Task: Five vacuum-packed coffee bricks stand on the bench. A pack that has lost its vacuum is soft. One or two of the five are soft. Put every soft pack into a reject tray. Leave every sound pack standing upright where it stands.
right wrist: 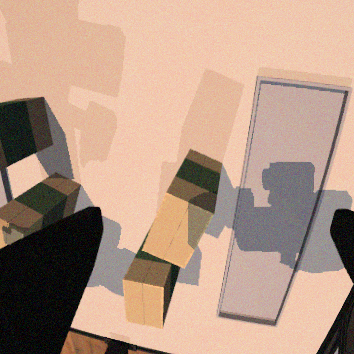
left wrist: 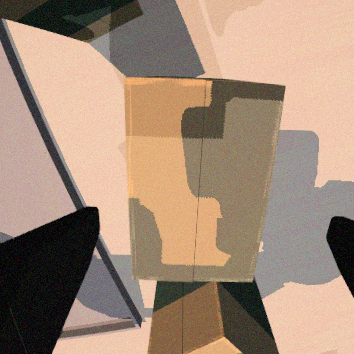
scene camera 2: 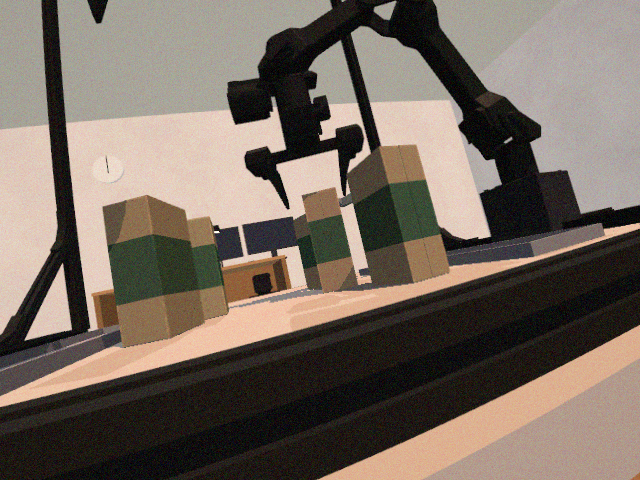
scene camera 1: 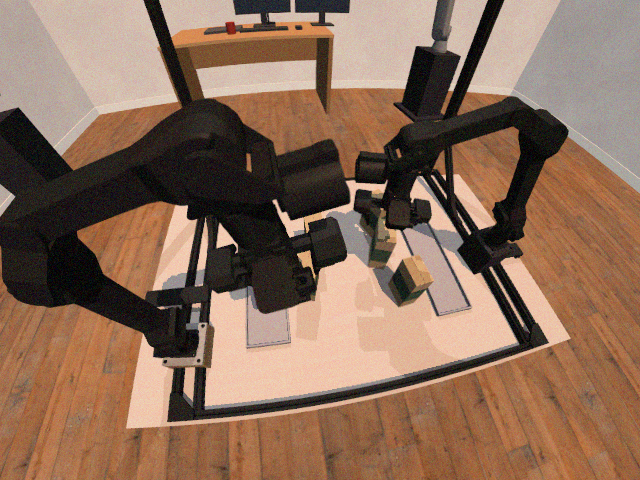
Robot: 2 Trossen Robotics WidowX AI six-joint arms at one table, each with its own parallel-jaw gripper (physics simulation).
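Frame: origin at the left arm's base, x ahead, y left, z up, level; centimetres.
Where they show: left gripper, fingertip midpoint: (left wrist: 216, 223) (scene camera 2: 316, 202) (scene camera 1: 384, 226); right gripper, fingertip midpoint: (right wrist: 218, 219) (scene camera 2: 39, 26); left arm's base, origin of the base link: (scene camera 2: 521, 182) (scene camera 1: 493, 240); right arm's base, origin of the base link: (scene camera 1: 184, 343).
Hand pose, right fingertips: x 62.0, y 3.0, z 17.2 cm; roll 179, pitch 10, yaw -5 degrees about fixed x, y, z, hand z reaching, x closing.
Things, the pixels of their top centre, and the offset from my right fingertips. "*": a spot on its surface instead.
- right tray, middle of its top: (scene camera 1: 428, 250) dx -45.8, dy -10.4, dz -26.1 cm
- middle pack, middle of its top: (left wrist: 198, 196) (right wrist: 5, 243) (scene camera 2: 320, 197) (scene camera 1: 387, 230) dx -28.4, dy -13.5, dz -13.4 cm
- back pack, middle of its top: (scene camera 2: 314, 244) dx -30.7, dy -24.7, dz -19.4 cm
- nearer, middle of its top: (right wrist: 175, 233) (scene camera 2: 147, 208) (scene camera 1: 307, 262) dx -5.3, dy -10.0, dz -13.4 cm
- farther, middle of its top: (right wrist: 142, 305) (scene camera 2: 195, 224) (scene camera 1: 314, 223) dx -10.4, dy -21.1, dz -13.4 cm
- left tray, middle of its top: (right wrist: 271, 230) (scene camera 2: 73, 339) (scene camera 1: 264, 271) dx +5.7, dy -17.8, dz -26.1 cm
- black frame, surface spot: (scene camera 2: 310, 372) (scene camera 1: 366, 396) * dx -10.2, dy +20.9, dz -25.8 cm
Five tan-and-green packs stand upright; softness cannot be told. The front right one (scene camera 1: 412, 279) (scene camera 2: 398, 214) (right wrist: 20, 127) stands beside the right tray (scene camera 1: 445, 281) (left wrist: 30, 140). A middle pack (scene camera 1: 382, 253) (scene camera 2: 328, 242) (left wrist: 165, 170) (right wrist: 42, 200) shows between the fingers in the left wrist view. A back pack (scene camera 1: 366, 223) (scene camera 2: 303, 253) is mostly hidden. Two packs, a nearer (scene camera 2: 142, 268) (right wrist: 202, 172) and a farther (scene camera 2: 207, 266) (right wrist: 145, 300), stand beside the left tray (right wrist: 300, 125) (scene camera 1: 267, 328). My left gripper (scene camera 2: 316, 200) (left wrist: 216, 223) is open around or above the middle pack. My right gripper (right wrist: 218, 219) is open, high above the left packs.
The black frame (scene camera 1: 361, 397) (scene camera 2: 310, 372) borders the bench. The right arm (scene camera 1: 206, 175) hides much of the left packs in scene camera 1. The left arm (scene camera 1: 475, 129) (scene camera 2: 444, 56) reaches in from the right. A desk (scene camera 1: 248, 54) stands beyond the bench.
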